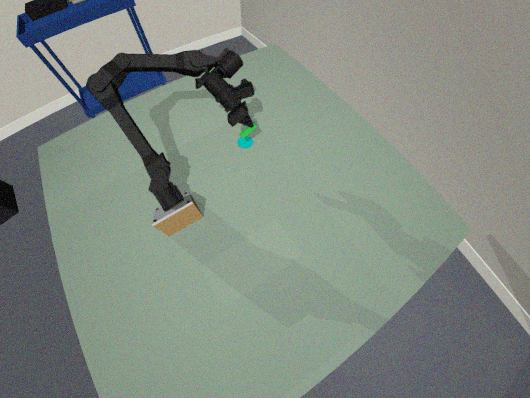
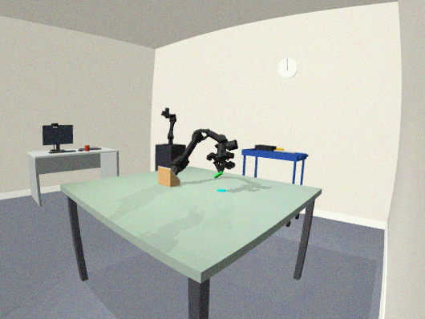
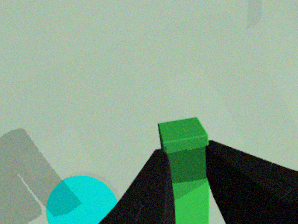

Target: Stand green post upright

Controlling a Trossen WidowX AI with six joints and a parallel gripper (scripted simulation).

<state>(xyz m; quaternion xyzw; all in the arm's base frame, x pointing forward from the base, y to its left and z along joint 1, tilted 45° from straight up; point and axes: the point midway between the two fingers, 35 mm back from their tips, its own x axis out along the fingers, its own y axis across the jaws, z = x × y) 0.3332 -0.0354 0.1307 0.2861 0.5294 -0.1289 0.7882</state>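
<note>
The cyan circle lies 10 mm behind my gripper tip, 40 mm to the left of it and 120 mm below it. Round my gripper tip: green post (20 mm behind, 10 mm below).
</note>
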